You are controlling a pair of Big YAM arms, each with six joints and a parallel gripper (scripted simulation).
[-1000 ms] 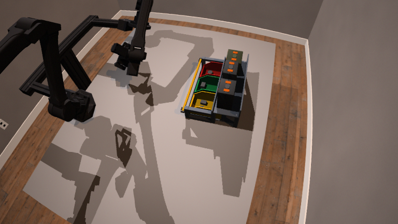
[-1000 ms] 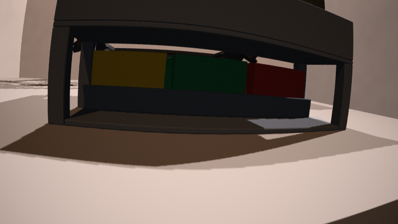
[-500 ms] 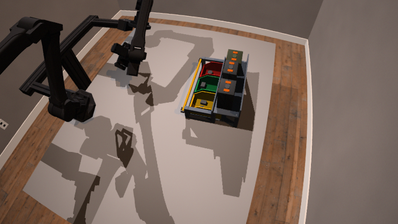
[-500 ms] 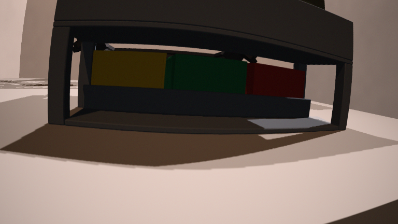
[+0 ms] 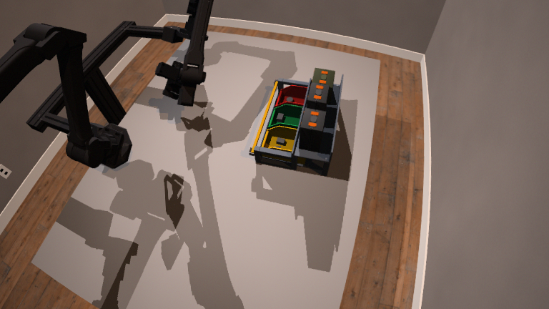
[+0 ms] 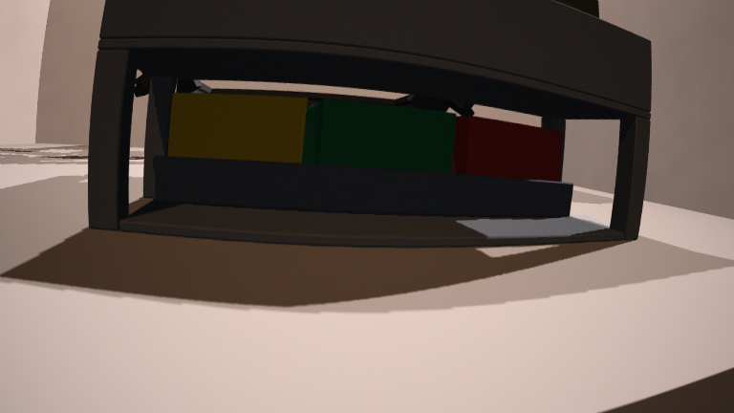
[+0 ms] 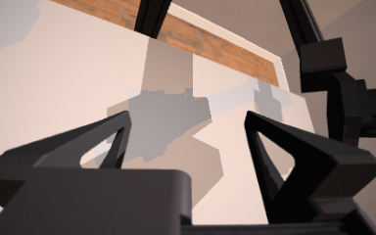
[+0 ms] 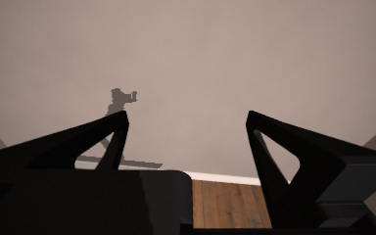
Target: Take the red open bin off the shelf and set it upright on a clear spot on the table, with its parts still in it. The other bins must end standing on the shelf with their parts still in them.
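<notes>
My left hand is 500 mm short of the green bin, 30 mm to the right of it and 150 mm above it. Also, from my left hand: red open bin (500 mm ahead, 140 mm to the left, 150 mm below); grey shelf (530 mm ahead, 30 mm to the left, 120 mm below).
</notes>
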